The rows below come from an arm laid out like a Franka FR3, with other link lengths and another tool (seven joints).
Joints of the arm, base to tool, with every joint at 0 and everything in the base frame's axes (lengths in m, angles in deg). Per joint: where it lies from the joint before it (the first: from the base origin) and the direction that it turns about. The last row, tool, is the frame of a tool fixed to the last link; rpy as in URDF.
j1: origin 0 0 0.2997 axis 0 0 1
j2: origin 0 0 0 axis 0 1 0
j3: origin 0 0 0.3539 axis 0 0 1
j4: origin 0.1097 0 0 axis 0 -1 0
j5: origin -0.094 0 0.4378 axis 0 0 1
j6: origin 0 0 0 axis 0 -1 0
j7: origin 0.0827 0 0 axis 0 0 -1
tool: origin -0.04 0 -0.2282 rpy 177.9 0 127.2
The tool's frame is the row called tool.
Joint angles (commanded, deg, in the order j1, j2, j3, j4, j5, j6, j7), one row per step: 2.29, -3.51, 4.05, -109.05, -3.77, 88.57, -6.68; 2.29, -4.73, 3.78, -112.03, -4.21, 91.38, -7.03; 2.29, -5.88, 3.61, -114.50, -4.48, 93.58, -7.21; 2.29, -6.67, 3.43, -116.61, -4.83, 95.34, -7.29; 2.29, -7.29, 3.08, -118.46, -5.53, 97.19, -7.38; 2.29, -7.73, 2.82, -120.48, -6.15, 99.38, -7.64; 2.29, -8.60, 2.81, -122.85, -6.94, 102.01, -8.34; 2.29, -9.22, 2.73, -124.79, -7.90, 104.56, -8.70; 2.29, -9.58, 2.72, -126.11, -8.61, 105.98, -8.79; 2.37, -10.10, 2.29, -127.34, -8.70, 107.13, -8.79; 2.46, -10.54, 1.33, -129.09, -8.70, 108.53, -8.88; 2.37, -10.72, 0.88, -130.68, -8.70, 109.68, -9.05; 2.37, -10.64, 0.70, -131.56, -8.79, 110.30, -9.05; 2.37, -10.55, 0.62, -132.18, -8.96, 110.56, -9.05; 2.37, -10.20, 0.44, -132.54, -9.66, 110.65, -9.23; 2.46, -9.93, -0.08, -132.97, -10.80, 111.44, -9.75
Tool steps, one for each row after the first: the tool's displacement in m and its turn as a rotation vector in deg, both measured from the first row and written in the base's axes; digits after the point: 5 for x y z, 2 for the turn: -0.00399, -0.00469, -0.01219, -0.22, -1.04, 0.38; -0.00847, -0.00771, -0.02111, -0.35, -1.92, 0.62; -0.01268, -0.01104, -0.03036, -0.59, -2.37, 0.77; -0.01498, -0.01696, -0.03901, -1.10, -3.02, 0.92; -0.01695, -0.02173, -0.05055, -1.46, -3.63, 1.35; -0.01966, -0.02515, -0.06092, -1.83, -4.70, 2.61; -0.02030, -0.02920, -0.06998, -2.39, -5.92, 3.59; -0.02210, -0.03177, -0.07656, -2.89, -6.39, 4.18; -0.02498, -0.03501, -0.08148, -2.83, -6.81, 4.02; -0.03019, -0.04233, -0.09110, -2.58, -6.85, 3.42; -0.03563, -0.04690, -0.10160, -2.41, -6.54, 3.20; -0.03881, -0.04865, -0.10879, -2.42, -6.19, 3.16; -0.04177, -0.04996, -0.11404, -2.54, -5.74, 3.22; -0.04353, -0.05395, -0.11913, -3.05, -5.11, 3.64; -0.04276, -0.06120, -0.12385, -3.70, -5.13, 4.48
